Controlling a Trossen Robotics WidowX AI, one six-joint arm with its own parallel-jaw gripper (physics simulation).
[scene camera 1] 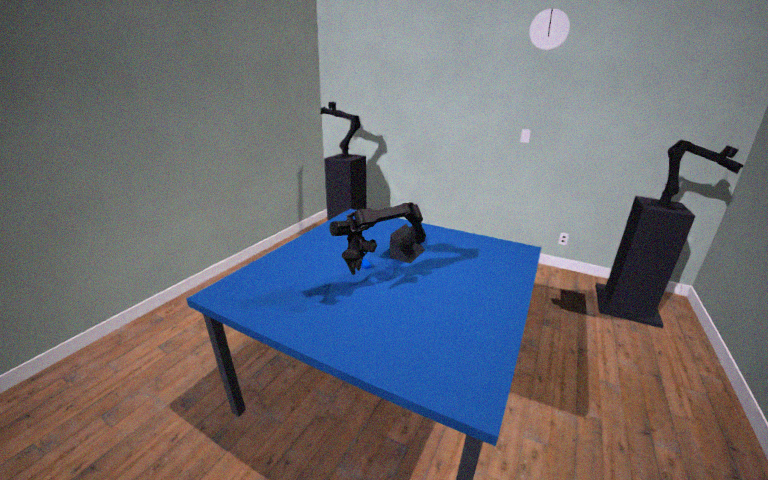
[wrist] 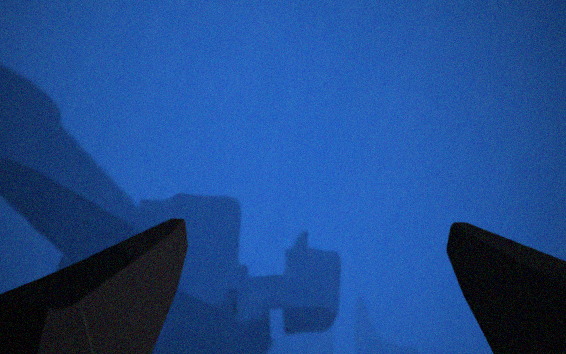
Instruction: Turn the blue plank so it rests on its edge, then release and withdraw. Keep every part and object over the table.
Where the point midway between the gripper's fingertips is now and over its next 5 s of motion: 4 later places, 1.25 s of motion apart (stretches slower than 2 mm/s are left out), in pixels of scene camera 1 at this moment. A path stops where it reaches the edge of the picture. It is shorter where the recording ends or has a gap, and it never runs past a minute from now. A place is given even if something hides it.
My gripper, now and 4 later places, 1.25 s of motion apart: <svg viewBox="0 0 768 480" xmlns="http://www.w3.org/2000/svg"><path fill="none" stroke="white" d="M356 272L354 254L344 233L344 233L343 233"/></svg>
